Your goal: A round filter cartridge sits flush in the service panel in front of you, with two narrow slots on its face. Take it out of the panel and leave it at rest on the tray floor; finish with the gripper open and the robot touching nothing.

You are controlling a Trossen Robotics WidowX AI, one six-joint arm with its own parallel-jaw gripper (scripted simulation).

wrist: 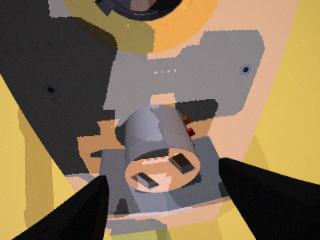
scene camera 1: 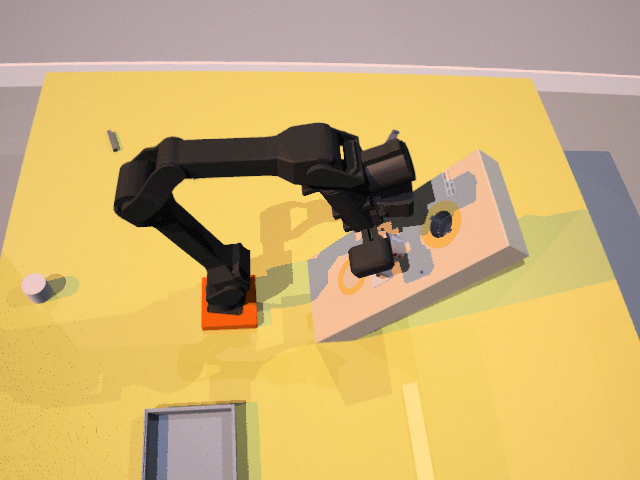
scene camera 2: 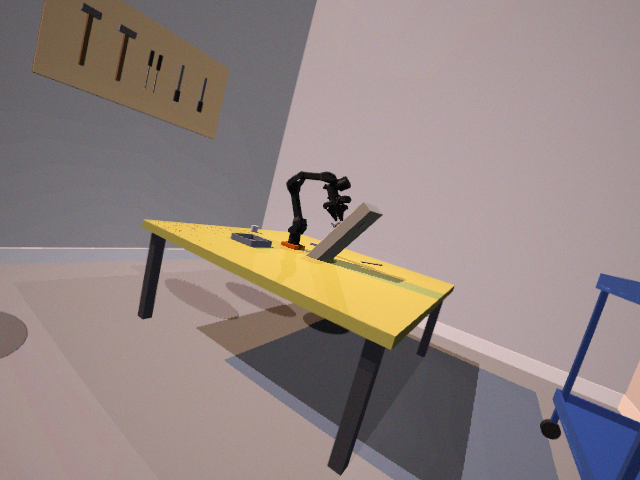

Labels:
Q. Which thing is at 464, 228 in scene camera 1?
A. A service panel.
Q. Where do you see a round filter cartridge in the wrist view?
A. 159, 155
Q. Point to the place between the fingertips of my gripper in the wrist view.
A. At 164, 174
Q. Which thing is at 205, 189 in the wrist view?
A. A grey flap.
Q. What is my gripper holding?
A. Nothing.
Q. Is my gripper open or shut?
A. Open.

